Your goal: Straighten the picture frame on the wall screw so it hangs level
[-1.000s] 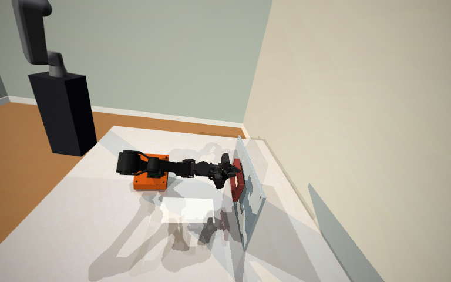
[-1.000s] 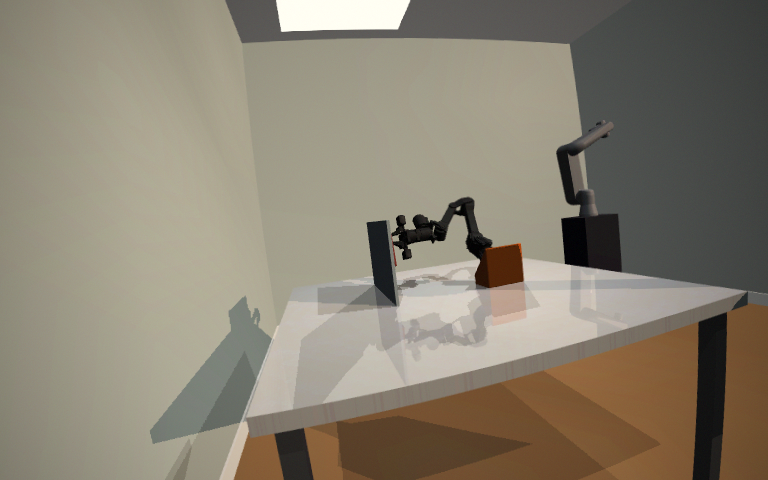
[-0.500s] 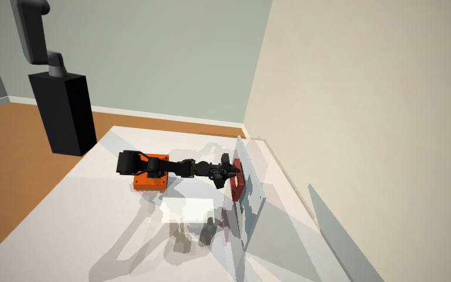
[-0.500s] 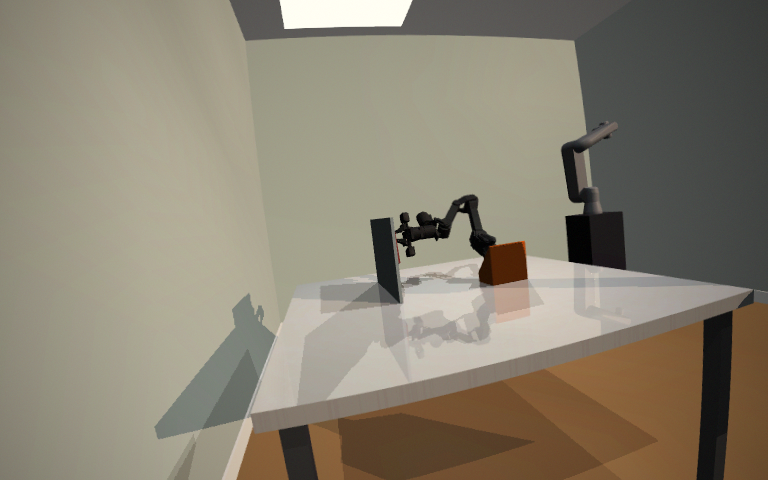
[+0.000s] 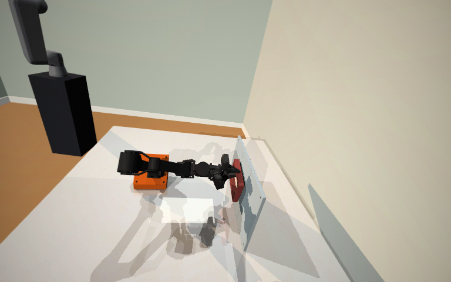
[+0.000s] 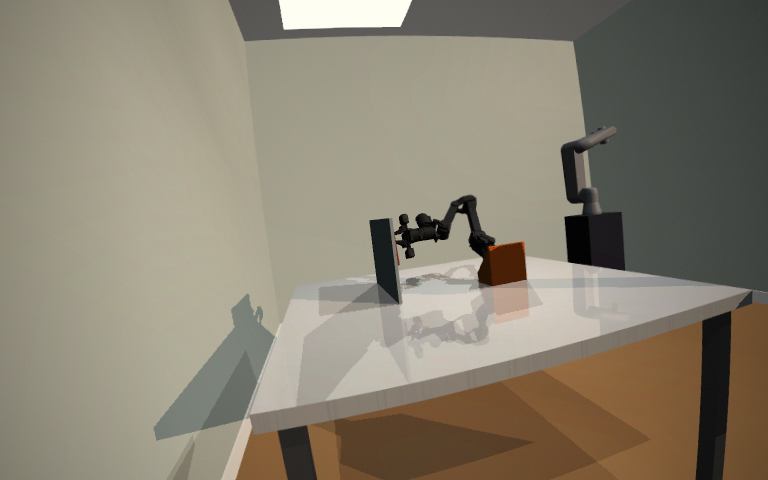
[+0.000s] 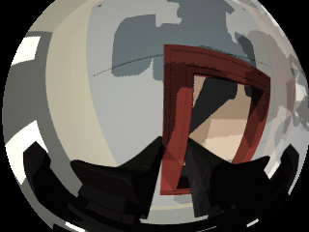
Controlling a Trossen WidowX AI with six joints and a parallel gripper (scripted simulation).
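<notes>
Now: the red picture frame 50 mm below my gripper tip and 10 mm to the left of it. Also, from my gripper tip: grey wall panel (70 mm below, 20 mm ahead).
</notes>
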